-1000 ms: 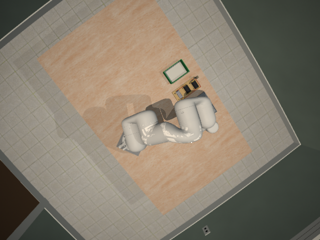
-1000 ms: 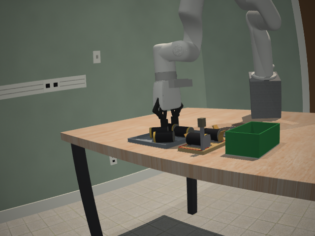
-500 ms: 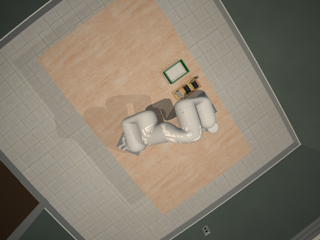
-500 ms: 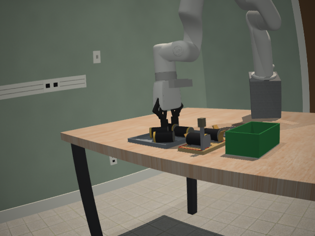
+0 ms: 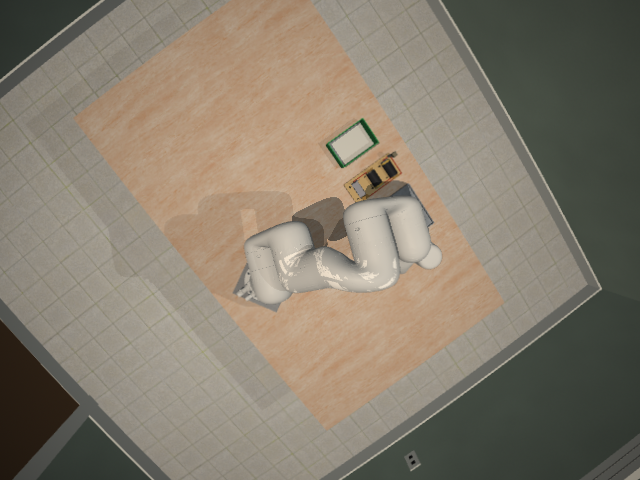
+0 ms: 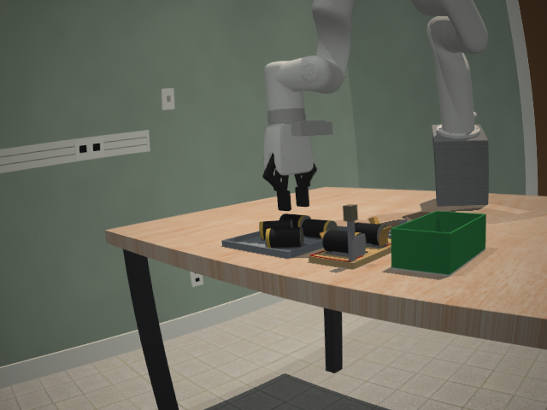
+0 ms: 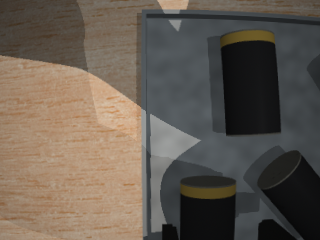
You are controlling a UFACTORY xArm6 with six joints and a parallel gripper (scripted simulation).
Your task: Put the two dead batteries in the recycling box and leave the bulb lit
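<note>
My gripper is now 6 cm short of the grey tray, 5 cm to the right of it and 6 cm above it. The rest, counted from my hand: green recycling box (4 cm ahead, 38 cm to the left, 5 cm below).
</note>
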